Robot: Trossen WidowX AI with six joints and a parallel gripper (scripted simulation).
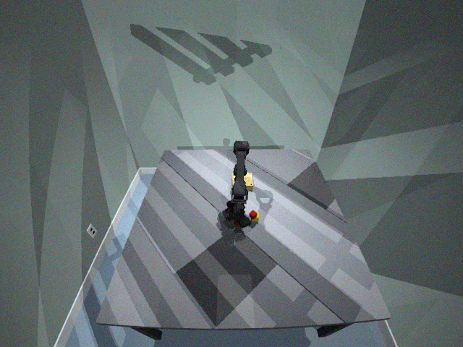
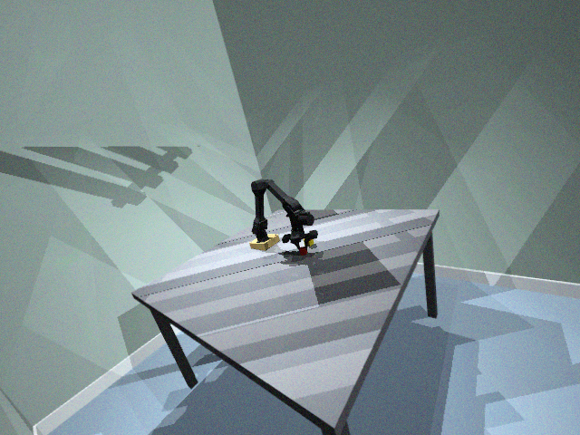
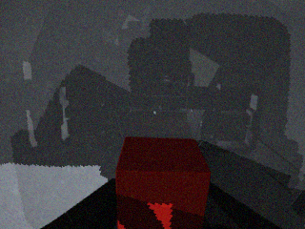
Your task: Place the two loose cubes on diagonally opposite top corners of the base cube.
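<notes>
My gripper tip is now 11 cm to the right of the yellow base cube and 2 cm past it.
</notes>
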